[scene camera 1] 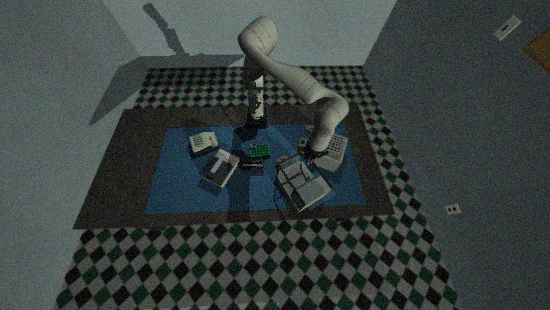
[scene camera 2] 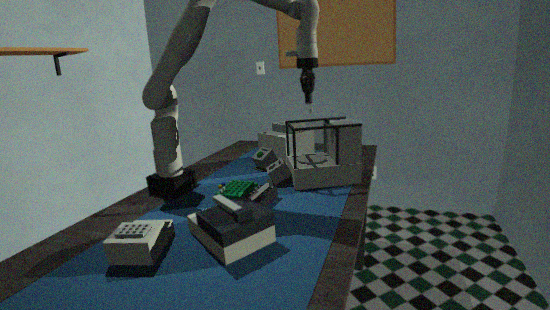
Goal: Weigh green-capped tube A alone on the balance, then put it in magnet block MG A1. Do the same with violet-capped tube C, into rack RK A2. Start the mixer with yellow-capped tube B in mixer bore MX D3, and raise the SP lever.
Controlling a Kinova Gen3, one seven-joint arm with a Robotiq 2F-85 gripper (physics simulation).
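Places are measured from the arm's base along level axes (x ahead, y left, z up), in centimetres.
Pixels of known places: gripper, between the fingertips: point(scene camera 1: 309, 160) point(scene camera 2: 308, 103); arm's base, origin of its link: point(scene camera 1: 256, 114) point(scene camera 2: 170, 173).
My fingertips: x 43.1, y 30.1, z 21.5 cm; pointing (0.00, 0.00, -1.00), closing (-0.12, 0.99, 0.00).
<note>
Ahead of a thing's pixels: the offset from my fingertips to its top centre. "spot": to the spot under its first point.
My gripper point(scene camera 1: 311, 159) point(scene camera 2: 308, 101) is shut on a slim pale tube @(dz +1.0, dx +0.7, dy +0.0 cm) point(scene camera 2: 310, 108), upright beneath the fingertips; its cap colour cannot be told. It hangs above the balance point(scene camera 1: 316, 189) point(scene camera 2: 327, 177), near the upper frame of its shield. The green rack @(dz -24.8, dx -17.1, dy -26.1 cm) point(scene camera 1: 259, 151) point(scene camera 2: 240, 188) lies mid-table, with a small yellow spot @(spot: dz -22.6, dx -18.5, dy -31.4 cm) point(scene camera 2: 221, 186) at its corner. A dark block with a pale bar @(dz -23.0, dx -5.9, dy -28.8 cm) point(scene camera 1: 253, 166) point(scene camera 2: 260, 192) sits beside it. A white device with a grid of holes @(spot: dz -20.8, dx -17.8, dy -63.2 cm) point(scene camera 1: 199, 142) point(scene camera 2: 134, 229) stands at the left in scene camera 1. Labels are unreadable.
A black-and-white device with a raised pale bar @(dz -17.6, dx -3.7, dy -47.9 cm) point(scene camera 1: 220, 169) point(scene camera 2: 235, 225) stands left of the dark block in scene camera 1. A large white holed block point(scene camera 1: 331, 160) point(scene camera 2: 272, 142) stands behind the balance. Two small tilted boxes, one with a green spot point(scene camera 1: 303, 143) point(scene camera 2: 262, 155), stand near it.
</note>
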